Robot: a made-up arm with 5 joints.
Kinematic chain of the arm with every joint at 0, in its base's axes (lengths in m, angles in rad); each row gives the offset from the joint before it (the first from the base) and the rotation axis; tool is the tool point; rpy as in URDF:
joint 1: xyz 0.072 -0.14 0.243 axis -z
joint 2: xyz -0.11 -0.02 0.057 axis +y
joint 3: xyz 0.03 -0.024 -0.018 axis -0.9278 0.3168 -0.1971
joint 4: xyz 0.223 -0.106 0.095 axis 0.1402 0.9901 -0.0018
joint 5: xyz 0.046 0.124 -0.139 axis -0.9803 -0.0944 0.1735
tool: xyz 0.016 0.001 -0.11 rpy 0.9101 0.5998 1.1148
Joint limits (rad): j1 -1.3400..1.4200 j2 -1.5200..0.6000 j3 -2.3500..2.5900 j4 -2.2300..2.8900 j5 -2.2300..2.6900
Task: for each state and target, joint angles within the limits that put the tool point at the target. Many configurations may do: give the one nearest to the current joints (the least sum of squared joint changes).
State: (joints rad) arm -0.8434 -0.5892 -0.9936 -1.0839 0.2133
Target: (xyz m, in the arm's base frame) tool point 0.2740 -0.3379 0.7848
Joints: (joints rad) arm -1.3400 -1.1595 -1.3695 -1.7354 0.0836
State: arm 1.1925 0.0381 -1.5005 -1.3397 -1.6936
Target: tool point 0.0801 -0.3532 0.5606
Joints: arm 1.1471 -0.0014 -1.2812 -1.0095 -1.9093
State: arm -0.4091 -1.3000 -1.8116 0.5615 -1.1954
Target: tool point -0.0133 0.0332 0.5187
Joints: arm 0.5542 -1.2510 -1.2113 0.3936 -0.9158
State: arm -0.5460 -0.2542 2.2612 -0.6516 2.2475
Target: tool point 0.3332 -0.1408 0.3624
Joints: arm -0.9011 0.0390 2.4360 0.2622 2.1174
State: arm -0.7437 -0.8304 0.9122 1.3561 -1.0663
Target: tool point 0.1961 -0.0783 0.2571
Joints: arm -0.8384 -0.7060 1.0478 0.8321 -1.2681
